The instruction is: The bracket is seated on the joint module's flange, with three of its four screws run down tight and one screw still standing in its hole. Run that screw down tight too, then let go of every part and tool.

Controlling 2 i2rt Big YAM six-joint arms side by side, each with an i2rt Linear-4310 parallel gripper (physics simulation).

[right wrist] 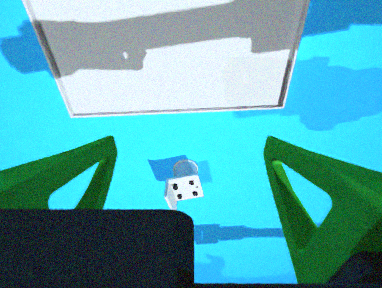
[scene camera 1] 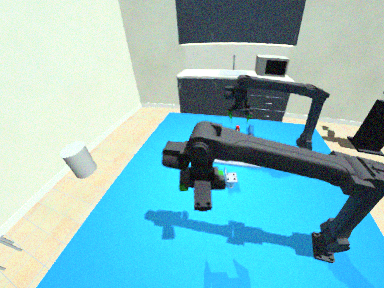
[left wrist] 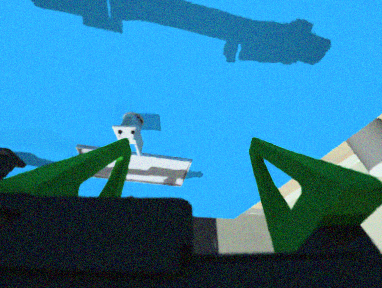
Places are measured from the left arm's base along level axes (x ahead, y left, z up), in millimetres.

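Pixels of known places: left gripper, fingertip midpoint: [left wrist: 190, 144]; right gripper, fingertip midpoint: [right wrist: 190, 144] [scene camera 1: 239, 122]; left arm's base, origin of the base link: [scene camera 1: 321, 247]; right arm's base, origin of the base link: [left wrist: 8, 156].
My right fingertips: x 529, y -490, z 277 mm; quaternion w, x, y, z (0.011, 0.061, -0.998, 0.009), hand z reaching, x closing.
Observation:
For each thing: its top centre in the pictures, then the offset to it from my right fingertips. Level surfaces: height alone.
- grey round joint module, middle of its top: [right wrist: 185, 188] [left wrist: 128, 135] 264 mm left, 28 mm back, 213 mm down
- small red item, middle of its top: [scene camera 1: 237, 127] 334 mm right, 34 mm ahead, 243 mm down
- blue item, middle of its top: [scene camera 1: 251, 130] 319 mm right, 87 mm back, 236 mm down
- white tray, middle of its top: [right wrist: 172, 53] [left wrist: 136, 170] [scene camera 1: 231, 153] 0 mm left, 25 mm ahead, 261 mm down
- blue mat, its level: 277 mm down
The white bracket [scene camera 1: 231, 177] [left wrist: 126, 132] [right wrist: 188, 189] sits on the grey round joint module [left wrist: 132, 119] [right wrist: 185, 166]. Four dark spots show on its face in the right wrist view; which is the standing screw cannot be told. My left gripper [scene camera 1: 202, 180] [left wrist: 190, 144] is open and empty, high above the mat, to the left of the bracket in scene camera 1. My right gripper [scene camera 1: 239, 118] [right wrist: 190, 144] is open and empty, high up beyond the tray; the bracket shows between its fingers, far below. A small red item [scene camera 1: 238, 128] and a blue item [scene camera 1: 251, 130] are below it.
A white tray [scene camera 1: 237, 163] [left wrist: 150, 169] [right wrist: 200, 87] lies on the blue mat [scene camera 1: 125, 200] near the bracket, with arm shadows across it. The near arm crosses in front of part of it in scene camera 1. A grey-white cylinder [scene camera 1: 79, 161] shows at the left. Kitchen cabinets [scene camera 1: 202, 95] are at the back.

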